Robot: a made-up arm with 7 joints.
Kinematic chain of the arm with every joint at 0, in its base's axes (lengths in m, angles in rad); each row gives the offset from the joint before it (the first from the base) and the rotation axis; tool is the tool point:
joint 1: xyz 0 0 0 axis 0 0.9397 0.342
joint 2: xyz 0 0 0 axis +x
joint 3: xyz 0 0 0 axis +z
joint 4: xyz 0.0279 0 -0.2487 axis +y
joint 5: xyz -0.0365 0 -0.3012 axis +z
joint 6: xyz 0 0 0 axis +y
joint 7: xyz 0 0 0 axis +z
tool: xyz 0 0 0
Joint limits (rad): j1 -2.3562..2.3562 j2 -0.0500..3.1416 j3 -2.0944..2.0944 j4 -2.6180..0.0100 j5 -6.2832..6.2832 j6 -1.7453..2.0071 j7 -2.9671..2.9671
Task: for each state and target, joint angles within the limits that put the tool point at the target. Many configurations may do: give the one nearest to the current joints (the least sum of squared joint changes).
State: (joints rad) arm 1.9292 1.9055 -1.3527 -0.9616 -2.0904 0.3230 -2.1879
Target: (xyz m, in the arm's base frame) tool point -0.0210 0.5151 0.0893
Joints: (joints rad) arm 1.8451 2.3759 -1.1689 -0.9020 -2.0904 0.3230 -2.1879
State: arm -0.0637 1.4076 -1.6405 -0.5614 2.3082 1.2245 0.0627
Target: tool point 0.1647 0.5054 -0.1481
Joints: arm -0.4678 1.4279 -1.5137 -0.3970 2.3082 1.2245 0.0627
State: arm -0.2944 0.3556 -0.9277 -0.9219 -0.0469 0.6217 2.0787
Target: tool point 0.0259 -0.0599 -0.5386
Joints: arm 0.1157 0.1820 -1.0916 -0.6358 -0.0469 0.6217 2.0787
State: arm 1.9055 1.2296 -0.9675 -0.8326 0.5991 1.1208 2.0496
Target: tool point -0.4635 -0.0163 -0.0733
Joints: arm 1.8013 0.9082 -1.0086 -1.3551 0.5991 1.1208 2.0496
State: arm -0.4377 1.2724 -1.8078 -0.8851 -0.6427 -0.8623 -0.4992
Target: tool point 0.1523 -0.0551 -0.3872
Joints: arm -0.5205 0.7983 -1.6902 -1.6612 -0.6427 -0.8623 -0.4992
